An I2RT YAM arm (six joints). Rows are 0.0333 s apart.
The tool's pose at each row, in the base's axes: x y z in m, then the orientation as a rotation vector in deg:
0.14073 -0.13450 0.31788 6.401 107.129 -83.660
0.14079 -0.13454 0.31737 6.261 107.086 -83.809
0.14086 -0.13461 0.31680 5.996 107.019 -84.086
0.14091 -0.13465 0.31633 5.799 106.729 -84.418
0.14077 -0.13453 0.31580 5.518 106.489 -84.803
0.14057 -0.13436 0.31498 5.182 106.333 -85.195
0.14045 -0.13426 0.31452 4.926 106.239 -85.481
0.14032 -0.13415 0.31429 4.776 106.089 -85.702
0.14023 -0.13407 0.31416 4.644 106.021 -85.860
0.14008 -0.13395 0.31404 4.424 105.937 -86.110
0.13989 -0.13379 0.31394 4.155 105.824 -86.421
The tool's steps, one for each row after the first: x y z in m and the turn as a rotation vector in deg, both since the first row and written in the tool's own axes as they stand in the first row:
0.00028 0.00042 0.00010 0.065 -0.051 -0.144
0.00059 0.00089 0.00024 0.179 -0.139 -0.420
0.00085 0.00128 0.00033 0.439 -0.340 -0.606
0.00122 0.00167 0.00019 0.684 -0.526 -0.888
0.00179 0.00229 0.00000 0.882 -0.673 -1.235
0.00212 0.00263 -0.00011 1.015 -0.770 -1.503
0.00231 0.00279 -0.00025 1.164 -0.879 -1.655
0.00242 0.00288 -0.00036 1.247 -0.939 -1.792
0.00255 0.00294 -0.00053 1.365 -1.022 -2.024
0.00269 0.00299 -0.00076 1.517 -1.129 -2.306

